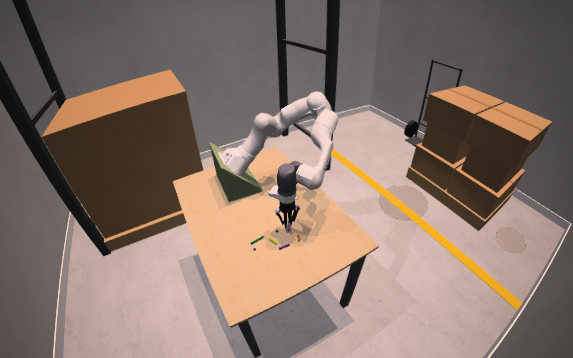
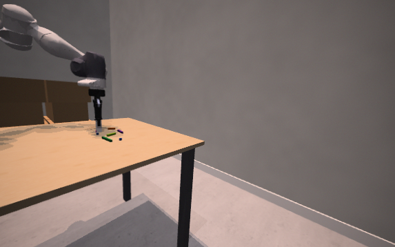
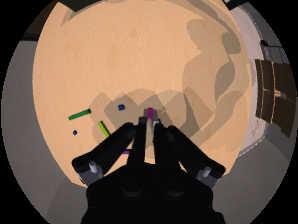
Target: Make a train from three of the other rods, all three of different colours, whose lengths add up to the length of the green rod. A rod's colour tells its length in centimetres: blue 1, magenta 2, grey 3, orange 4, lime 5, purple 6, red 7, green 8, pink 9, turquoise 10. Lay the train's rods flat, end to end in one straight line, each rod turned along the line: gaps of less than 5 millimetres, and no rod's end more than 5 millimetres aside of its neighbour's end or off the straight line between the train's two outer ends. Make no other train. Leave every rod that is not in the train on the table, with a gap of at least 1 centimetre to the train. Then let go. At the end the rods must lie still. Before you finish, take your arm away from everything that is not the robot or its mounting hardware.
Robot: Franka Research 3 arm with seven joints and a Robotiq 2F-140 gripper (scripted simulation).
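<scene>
My hand is 3 cm above the magenta rod and 1 cm past it. From my hand the other things lie so: orange rod (8 cm ahead, 3 cm below, 1 cm to the left); then lime rod (11 cm to the right, 3 cm below, 2 cm ahead); then purple rod (8 cm to the right, 8 cm ahead, 3 cm below).
</scene>
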